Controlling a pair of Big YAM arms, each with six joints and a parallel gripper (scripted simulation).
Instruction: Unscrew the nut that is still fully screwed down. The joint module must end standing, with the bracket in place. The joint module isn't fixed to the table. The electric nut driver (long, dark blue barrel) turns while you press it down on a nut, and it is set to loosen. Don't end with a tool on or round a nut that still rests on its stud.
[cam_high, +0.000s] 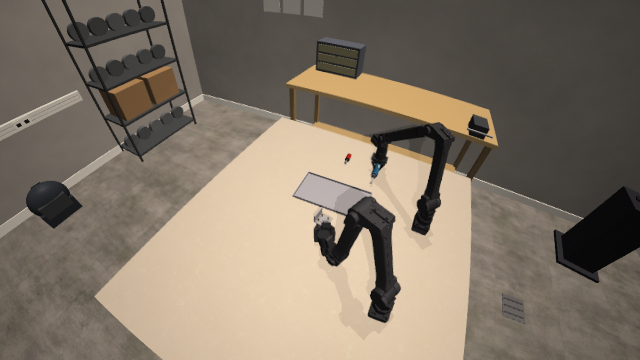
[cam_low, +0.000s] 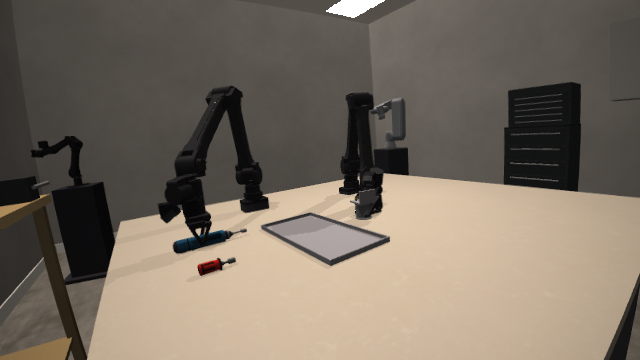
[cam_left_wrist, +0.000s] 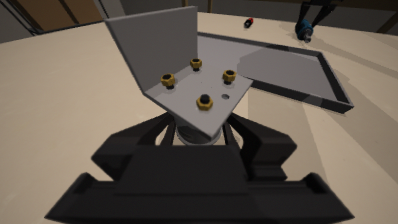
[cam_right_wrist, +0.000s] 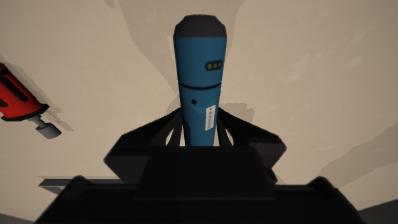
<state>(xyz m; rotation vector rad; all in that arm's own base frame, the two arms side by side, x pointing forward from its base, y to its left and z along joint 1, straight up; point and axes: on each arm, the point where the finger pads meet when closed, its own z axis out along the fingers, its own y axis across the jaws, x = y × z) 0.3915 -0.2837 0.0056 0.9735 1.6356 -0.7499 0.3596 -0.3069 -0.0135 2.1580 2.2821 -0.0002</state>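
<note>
The joint module is 1 cm above my left hand. Round my left hand: red-handled tool: 17 cm ahead, 55 cm to the right, 1 cm below; bracket: 5 cm above; grey tray: 7 cm ahead, 22 cm to the right, 2 cm below.
</note>
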